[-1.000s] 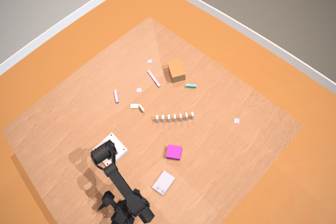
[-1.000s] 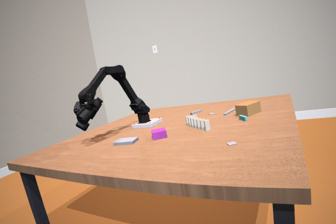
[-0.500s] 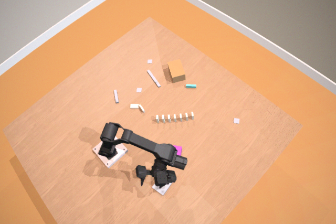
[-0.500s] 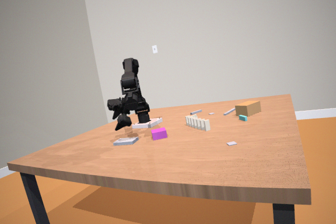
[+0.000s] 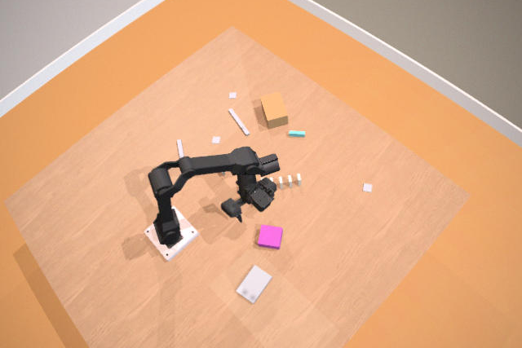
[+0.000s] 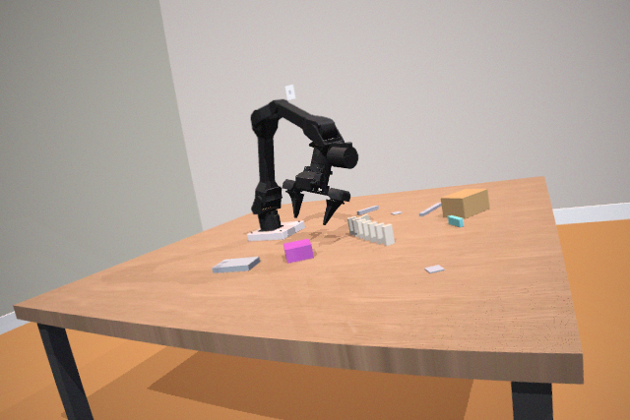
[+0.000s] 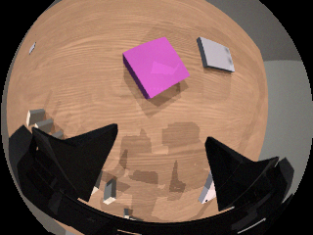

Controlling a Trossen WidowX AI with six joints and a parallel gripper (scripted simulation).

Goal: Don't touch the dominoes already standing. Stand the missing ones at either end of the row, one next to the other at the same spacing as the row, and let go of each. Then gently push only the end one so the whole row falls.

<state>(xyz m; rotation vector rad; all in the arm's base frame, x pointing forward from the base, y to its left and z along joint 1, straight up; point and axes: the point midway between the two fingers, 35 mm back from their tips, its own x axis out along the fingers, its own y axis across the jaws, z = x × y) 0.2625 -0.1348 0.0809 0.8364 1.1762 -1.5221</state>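
The short grey bar lies 20 mm behind my gripper tip, 430 mm to the left of it and 70 mm below it. Also, from my gripper tip: magenta block 80 mm to the right, 60 mm below; then grey plate 140 mm behind, 170 mm to the right, 70 mm below; then teal block 350 mm ahead, 160 mm to the left, 60 mm below.
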